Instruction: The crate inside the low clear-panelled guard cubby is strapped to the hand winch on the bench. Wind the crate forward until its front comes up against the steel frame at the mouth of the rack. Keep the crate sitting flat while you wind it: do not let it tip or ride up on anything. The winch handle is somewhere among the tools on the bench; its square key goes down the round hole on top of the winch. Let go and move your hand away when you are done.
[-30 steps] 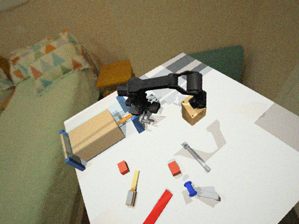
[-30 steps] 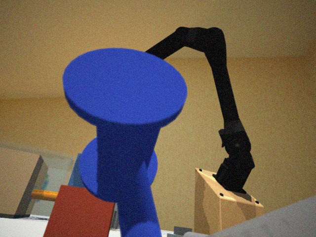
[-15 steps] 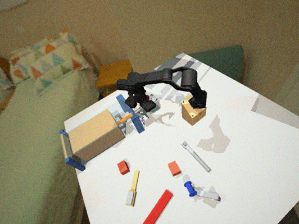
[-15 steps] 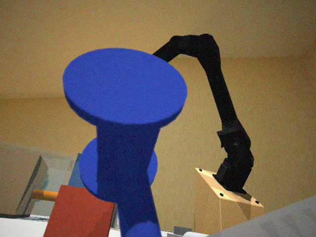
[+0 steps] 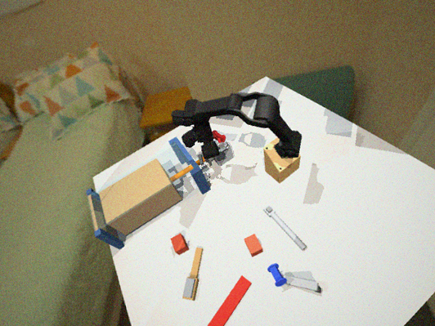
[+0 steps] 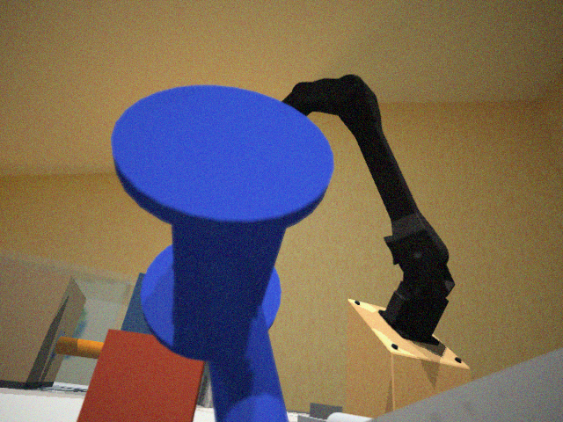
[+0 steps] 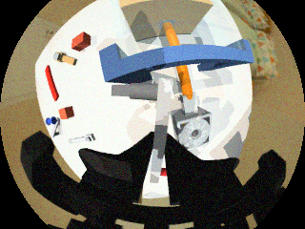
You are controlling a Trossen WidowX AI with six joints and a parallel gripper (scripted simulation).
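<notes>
Right now the red grip is 6 cm behind my gripper tip, 2 cm to the right of it and 2 cm above it. The rest, counted from my gripper tip: winch drum (8 cm behind, 8 cm to the right, 14 cm below); then grey crank arm (1 cm behind, 1 cm above); then mouth frame (8 cm ahead, 9 cm to the right, 6 cm below).
</notes>
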